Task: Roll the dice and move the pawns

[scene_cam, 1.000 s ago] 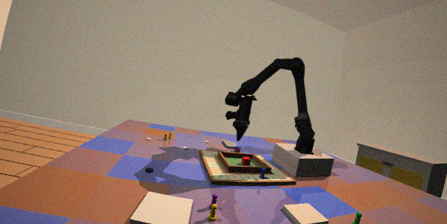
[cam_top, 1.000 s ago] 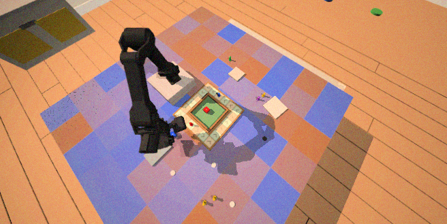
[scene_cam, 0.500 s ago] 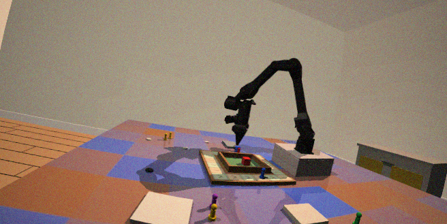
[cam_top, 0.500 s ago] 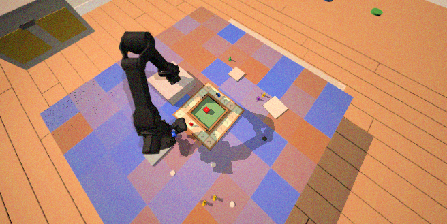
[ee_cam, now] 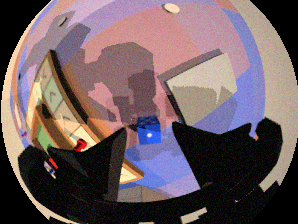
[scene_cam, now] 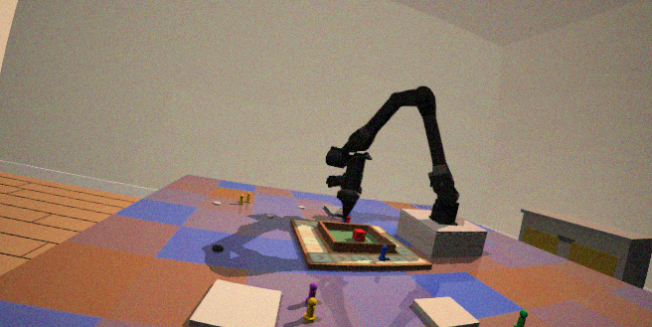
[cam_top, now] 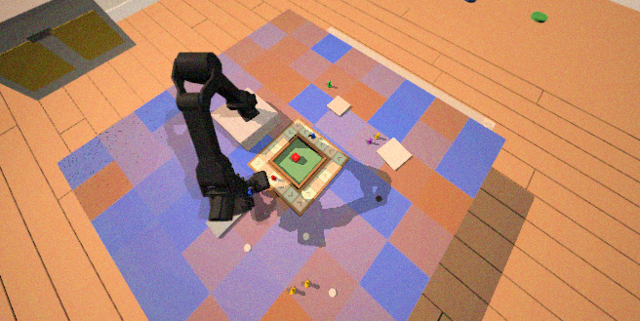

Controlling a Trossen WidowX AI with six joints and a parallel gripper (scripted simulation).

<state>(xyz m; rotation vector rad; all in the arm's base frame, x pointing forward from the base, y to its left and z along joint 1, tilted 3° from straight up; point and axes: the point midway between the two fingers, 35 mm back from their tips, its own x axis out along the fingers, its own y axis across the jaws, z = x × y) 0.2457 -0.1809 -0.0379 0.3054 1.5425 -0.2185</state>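
The red pawn lies 100 mm to the left of my gripper tip, 20 mm ahead of it and 10 mm above it. The rest, counted from my gripper tip: black disc: 350 mm to the left, 320 mm ahead, 10 mm below; blue pawn: 330 mm to the left, 20 mm behind, 10 mm above; purple pawn: 490 mm to the left, 150 mm ahead.
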